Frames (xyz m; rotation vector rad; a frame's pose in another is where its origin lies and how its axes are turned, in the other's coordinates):
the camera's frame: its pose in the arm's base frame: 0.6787 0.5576 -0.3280 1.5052 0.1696 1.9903
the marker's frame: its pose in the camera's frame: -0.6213 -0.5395 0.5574 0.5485 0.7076 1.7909
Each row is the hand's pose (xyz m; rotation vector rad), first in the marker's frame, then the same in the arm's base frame.
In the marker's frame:
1: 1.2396 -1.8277 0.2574 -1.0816 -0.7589 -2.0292
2: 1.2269 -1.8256 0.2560 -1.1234 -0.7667 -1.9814
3: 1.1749 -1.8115 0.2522 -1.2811 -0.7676 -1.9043
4: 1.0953 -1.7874 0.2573 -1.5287 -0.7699 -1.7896
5: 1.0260 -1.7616 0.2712 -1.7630 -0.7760 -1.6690
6: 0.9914 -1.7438 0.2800 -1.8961 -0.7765 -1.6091
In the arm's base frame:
1: -0.2862 0.0109 0.3463 1.5521 -0.1404 1.4625
2: -0.2812 0.0220 0.3418 1.5936 -0.1811 1.4597
3: -0.2551 0.0652 0.3227 1.6651 -0.3138 1.3879
4: -0.2080 0.1308 0.3021 1.7564 -0.5121 1.2428
5: -0.1585 0.1863 0.2904 1.8304 -0.6913 1.0791
6: -0.1289 0.2123 0.2840 1.8551 -0.7837 0.9727

